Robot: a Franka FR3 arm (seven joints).
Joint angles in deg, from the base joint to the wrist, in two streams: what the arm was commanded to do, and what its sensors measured. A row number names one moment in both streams.
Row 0, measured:
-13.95, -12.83, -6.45, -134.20, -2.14, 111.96, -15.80
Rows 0 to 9, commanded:
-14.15, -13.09, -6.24, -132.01, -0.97, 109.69, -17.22
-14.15, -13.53, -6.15, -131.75, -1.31, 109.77, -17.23
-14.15, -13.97, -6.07, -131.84, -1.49, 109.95, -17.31
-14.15, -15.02, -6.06, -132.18, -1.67, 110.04, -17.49
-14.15, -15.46, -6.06, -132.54, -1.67, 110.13, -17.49
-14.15, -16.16, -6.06, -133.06, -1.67, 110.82, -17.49
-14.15, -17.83, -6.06, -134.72, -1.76, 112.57, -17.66
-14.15, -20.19, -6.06, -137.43, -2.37, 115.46, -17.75
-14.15, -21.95, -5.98, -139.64, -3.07, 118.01, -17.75
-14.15, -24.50, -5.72, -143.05, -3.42, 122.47, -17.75
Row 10, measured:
-13.95, -16.45, -6.36, -135.30, -2.34, 115.09, -16.98
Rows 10 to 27, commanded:
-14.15, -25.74, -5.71, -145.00, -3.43, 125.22, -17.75
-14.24, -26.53, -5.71, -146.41, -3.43, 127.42, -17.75
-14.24, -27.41, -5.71, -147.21, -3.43, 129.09, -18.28
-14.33, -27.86, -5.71, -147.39, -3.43, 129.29, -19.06
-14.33, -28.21, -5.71, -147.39, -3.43, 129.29, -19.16
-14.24, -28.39, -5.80, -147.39, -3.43, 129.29, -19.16
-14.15, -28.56, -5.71, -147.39, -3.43, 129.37, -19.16
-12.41, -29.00, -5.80, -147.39, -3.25, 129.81, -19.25
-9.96, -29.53, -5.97, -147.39, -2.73, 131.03, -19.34
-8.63, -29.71, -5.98, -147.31, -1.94, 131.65, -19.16
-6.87, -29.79, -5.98, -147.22, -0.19, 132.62, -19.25
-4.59, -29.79, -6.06, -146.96, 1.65, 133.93, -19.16
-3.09, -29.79, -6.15, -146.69, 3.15, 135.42, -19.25
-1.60, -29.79, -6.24, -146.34, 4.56, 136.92, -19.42
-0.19, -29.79, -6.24, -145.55, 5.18, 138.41, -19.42
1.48, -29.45, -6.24, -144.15, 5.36, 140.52, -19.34
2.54, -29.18, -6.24, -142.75, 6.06, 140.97, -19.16
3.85, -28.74, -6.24, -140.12, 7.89, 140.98, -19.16
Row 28, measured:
0.85, -27.98, -5.79, -144.93, 4.04, 140.18, -18.98
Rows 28 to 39, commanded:
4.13, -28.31, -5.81, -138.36, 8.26, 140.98, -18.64
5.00, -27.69, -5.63, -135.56, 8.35, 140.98, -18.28
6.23, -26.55, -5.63, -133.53, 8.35, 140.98, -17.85
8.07, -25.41, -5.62, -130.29, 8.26, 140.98, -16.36
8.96, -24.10, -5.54, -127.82, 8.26, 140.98, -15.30
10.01, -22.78, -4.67, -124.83, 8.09, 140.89, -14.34
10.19, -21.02, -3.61, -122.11, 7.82, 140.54, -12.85
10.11, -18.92, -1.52, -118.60, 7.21, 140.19, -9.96
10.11, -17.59, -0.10, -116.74, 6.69, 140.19, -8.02
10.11, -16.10, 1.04, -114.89, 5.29, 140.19, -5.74
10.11, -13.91, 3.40, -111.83, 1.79, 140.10, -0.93
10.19, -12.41, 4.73, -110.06, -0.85, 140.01, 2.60
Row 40, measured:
9.89, -18.15, 1.36, -118.67, 5.25, 140.87, -6.65
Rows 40 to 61, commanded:
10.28, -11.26, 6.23, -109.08, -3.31, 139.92, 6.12
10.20, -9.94, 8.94, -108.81, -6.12, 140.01, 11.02
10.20, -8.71, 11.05, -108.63, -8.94, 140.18, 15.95
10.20, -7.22, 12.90, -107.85, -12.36, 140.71, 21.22
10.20, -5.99, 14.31, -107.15, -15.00, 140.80, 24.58
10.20, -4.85, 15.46, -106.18, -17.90, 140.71, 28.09
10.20, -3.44, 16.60, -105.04, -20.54, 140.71, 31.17
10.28, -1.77, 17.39, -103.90, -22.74, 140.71, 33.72
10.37, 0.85, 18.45, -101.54, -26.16, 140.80, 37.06
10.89, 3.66, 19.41, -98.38, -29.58, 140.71, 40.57
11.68, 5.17, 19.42, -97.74, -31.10, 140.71, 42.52
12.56, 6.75, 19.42, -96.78, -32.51, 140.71, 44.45
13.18, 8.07, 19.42, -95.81, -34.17, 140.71, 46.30
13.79, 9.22, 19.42, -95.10, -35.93, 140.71, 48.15
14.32, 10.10, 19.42, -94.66, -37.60, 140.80, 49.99
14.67, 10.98, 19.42, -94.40, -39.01, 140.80, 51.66
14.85, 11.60, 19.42, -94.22, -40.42, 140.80, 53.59
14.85, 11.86, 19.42, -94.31, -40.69, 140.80, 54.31
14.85, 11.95, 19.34, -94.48, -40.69, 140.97, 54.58
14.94, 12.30, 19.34, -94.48, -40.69, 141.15, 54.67
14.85, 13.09, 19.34, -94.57, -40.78, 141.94, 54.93
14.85, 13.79, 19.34, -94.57, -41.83, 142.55, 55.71
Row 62, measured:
14.52, 11.91, 19.49, -97.00, -38.97, 141.00, 53.18
